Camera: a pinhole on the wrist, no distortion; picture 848 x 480 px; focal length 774.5 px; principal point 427.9 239.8 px. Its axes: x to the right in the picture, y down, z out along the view. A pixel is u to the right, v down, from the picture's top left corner.
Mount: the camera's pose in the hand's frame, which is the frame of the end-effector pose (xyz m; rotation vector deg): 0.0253 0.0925 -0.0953 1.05 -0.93 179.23
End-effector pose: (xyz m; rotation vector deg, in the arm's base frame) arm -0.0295 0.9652 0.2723 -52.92 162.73 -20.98
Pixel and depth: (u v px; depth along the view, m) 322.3 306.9 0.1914
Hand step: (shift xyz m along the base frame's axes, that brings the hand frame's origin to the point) -0.0651 0.0079 -0.1144
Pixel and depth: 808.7 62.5 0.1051
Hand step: -0.0431 0.1036 -0.0403
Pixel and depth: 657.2 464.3 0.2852
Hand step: 0.0791 0.0043 -0.1820
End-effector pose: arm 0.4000 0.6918 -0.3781 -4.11 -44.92 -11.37
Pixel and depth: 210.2 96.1 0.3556
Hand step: -0.0590 0.1663 0.2772
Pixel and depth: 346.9 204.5 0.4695
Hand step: -0.1819 0.1454 0.3219
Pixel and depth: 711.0 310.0 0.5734
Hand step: -0.4486 0.1295 0.2135
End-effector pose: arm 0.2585 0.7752 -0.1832 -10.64 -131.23 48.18
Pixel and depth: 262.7 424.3 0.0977
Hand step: -0.0432 0.0683 -0.0170
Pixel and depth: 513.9 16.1 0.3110
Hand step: -0.1536 0.0258 -0.2347
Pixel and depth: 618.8 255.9 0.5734
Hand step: -0.2337 -0.2276 -0.3761
